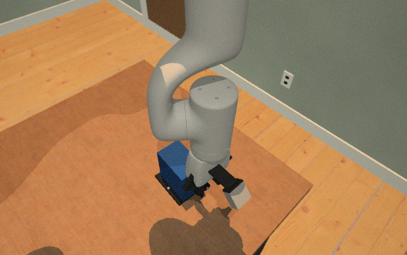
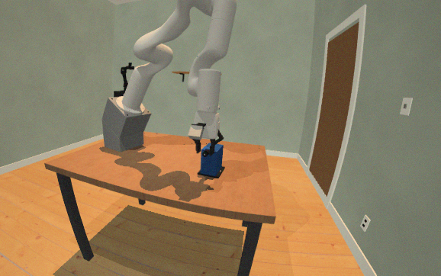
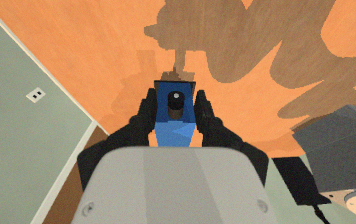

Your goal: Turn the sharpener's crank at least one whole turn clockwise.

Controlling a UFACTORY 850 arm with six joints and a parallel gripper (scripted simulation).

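Right now my hand is 2 cm to the right of the dark crank knob and 2 cm above it.
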